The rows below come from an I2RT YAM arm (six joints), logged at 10 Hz.
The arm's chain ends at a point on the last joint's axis. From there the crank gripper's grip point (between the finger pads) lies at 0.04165 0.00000 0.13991 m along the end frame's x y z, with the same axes.
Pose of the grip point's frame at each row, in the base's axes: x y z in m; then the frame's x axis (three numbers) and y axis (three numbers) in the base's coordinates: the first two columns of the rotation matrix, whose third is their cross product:
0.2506 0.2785 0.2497 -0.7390 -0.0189 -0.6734 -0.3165 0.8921 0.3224
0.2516 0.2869 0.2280 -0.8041 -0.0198 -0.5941 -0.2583 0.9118 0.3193
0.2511 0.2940 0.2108 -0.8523 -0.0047 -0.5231 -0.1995 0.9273 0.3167
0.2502 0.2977 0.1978 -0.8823 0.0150 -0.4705 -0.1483 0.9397 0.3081
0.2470 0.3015 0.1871 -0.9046 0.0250 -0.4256 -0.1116 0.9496 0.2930
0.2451 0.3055 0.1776 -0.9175 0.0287 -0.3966 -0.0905 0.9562 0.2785
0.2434 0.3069 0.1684 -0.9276 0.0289 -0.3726 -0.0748 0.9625 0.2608
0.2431 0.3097 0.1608 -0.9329 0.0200 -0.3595 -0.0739 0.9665 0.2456
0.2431 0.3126 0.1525 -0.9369 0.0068 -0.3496 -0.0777 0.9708 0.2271
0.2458 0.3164 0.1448 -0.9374 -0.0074 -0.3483 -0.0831 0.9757 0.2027
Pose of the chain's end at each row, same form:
0.1982 0.2161 0.3708 -0.7390 -0.0189 -0.6734 -0.3165 0.8921 0.3224
0.2102 0.2303 0.3560 -0.8041 -0.0198 -0.5941 -0.2583 0.9118 0.3193
0.2189 0.2418 0.3433 -0.8523 -0.0047 -0.5231 -0.1995 0.9273 0.3167
0.2244 0.2493 0.3331 -0.8823 0.0150 -0.4705 -0.1483 0.9397 0.3081
0.2271 0.2567 0.3246 -0.9046 0.0250 -0.4256 -0.1116 0.9496 0.2930
0.2291 0.2635 0.3165 -0.9175 0.0287 -0.3966 -0.0905 0.9562 0.2785
0.2308 0.2680 0.3085 -0.9276 0.0289 -0.3726 -0.0748 0.9625 0.2608
0.2327 0.2731 0.3017 -0.9329 0.0200 -0.3595 -0.0739 0.9665 0.2456
0.2344 0.2787 0.2942 -0.9369 0.0068 -0.3496 -0.0777 0.9708 0.2271
0.2375 0.2861 0.2874 -0.9374 -0.0074 -0.3483 -0.0831 0.9757 0.2027

